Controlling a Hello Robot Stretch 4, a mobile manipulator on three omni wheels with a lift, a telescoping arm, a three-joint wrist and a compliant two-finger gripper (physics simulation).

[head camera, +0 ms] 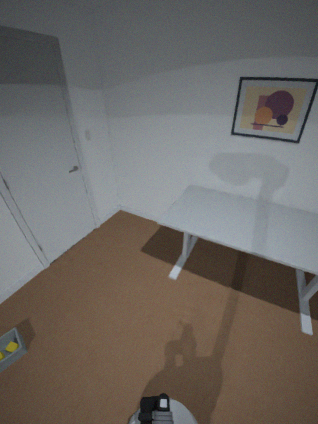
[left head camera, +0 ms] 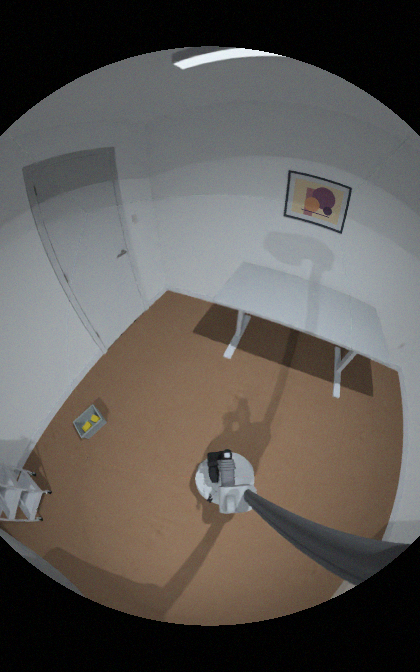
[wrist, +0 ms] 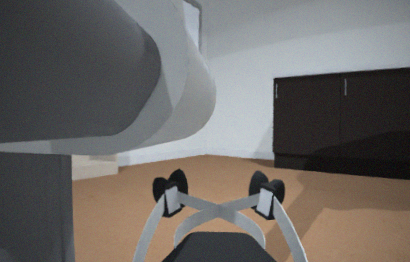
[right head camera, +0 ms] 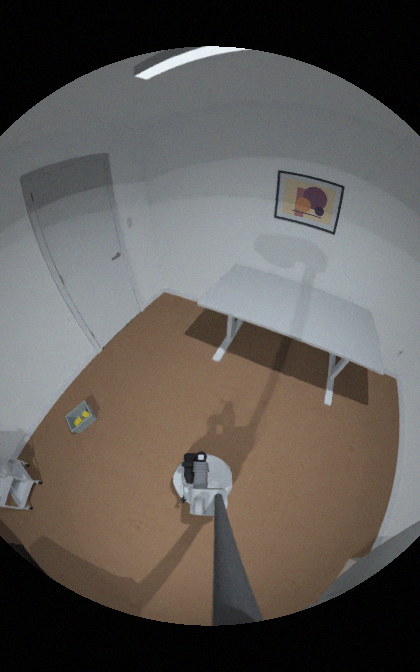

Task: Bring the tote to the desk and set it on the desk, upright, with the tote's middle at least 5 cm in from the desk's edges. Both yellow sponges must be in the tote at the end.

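Places are measured from the robot's base along level axes (x ahead, y left, z up), in centimetres.
Pixels of known places: gripper, fingertip midpoint: (wrist: 218, 185).
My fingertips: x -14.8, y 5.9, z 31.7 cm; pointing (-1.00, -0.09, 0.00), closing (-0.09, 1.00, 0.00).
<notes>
Behind a point stands the place of what it marks.
The grey tote (head camera: 14, 357) {x 35.0, y 111.8, z 2.3 cm} (left head camera: 95, 432) (right head camera: 86, 426) stands upright on the floor, left of the robot. One yellow sponge (head camera: 12, 346) {x 41.9, y 118.4, z 2.1 cm} (left head camera: 95, 418) (right head camera: 85, 414) and a second yellow sponge (head camera: 1, 355) {x 34.9, y 123.6, z 1.8 cm} (left head camera: 86, 426) (right head camera: 77, 421) lie inside it. The tote is cut off by the left edge in the head view. The white desk (head camera: 220, 215) {x 126.0, y -46.9, z 69.3 cm} (left head camera: 280, 295) (right head camera: 270, 295) stands against the far wall with a bare top. My gripper (wrist: 218, 185) {x -14.8, y 5.9, z 31.7 cm} is open and empty in the wrist view, with its fingertips apart, away from the tote and the desk.
A white cart (left head camera: 31, 504) (right head camera: 22, 492) stands at the left, nearer than the tote. A dark cabinet (wrist: 310, 120) {x -224.0, y 71.1, z 43.6 cm} stands along a wall in the wrist view. A closed door (head camera: 35, 150) {x 157.2, y 116.8, z 118.8 cm} (left head camera: 85, 240) (right head camera: 77, 240) is at the left wall. The desk's legs stand on splayed floor feet.
</notes>
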